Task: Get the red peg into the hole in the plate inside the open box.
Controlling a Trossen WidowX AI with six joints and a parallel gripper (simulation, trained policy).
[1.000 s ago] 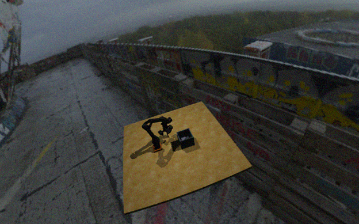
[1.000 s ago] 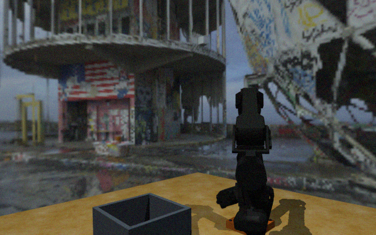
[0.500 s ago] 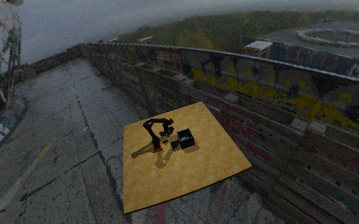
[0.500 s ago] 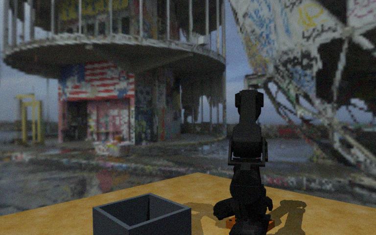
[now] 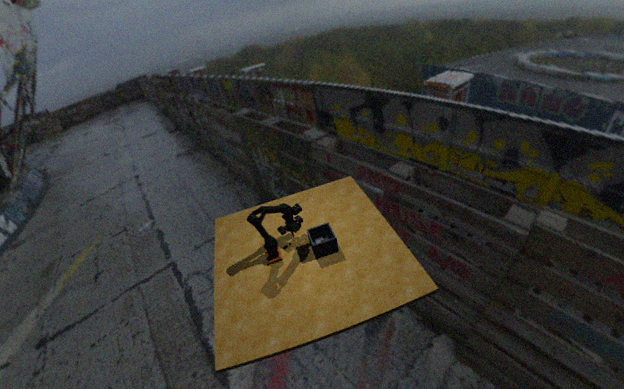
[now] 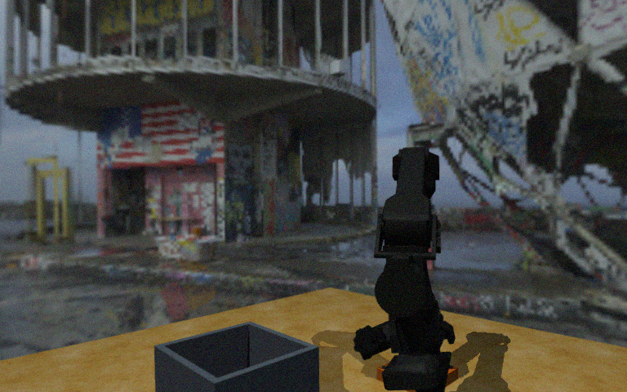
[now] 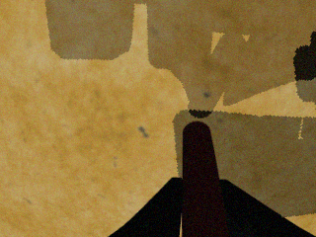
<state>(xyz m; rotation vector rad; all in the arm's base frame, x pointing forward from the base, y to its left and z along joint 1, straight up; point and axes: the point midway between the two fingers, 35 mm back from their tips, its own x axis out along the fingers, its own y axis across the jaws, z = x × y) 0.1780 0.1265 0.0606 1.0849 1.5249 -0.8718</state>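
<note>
The grey plate lies 21 cm to the right of my gripper tip and 17 cm ahead of it. Round my gripper tip: red peg 1 cm to the right, 1 cm above.
</note>
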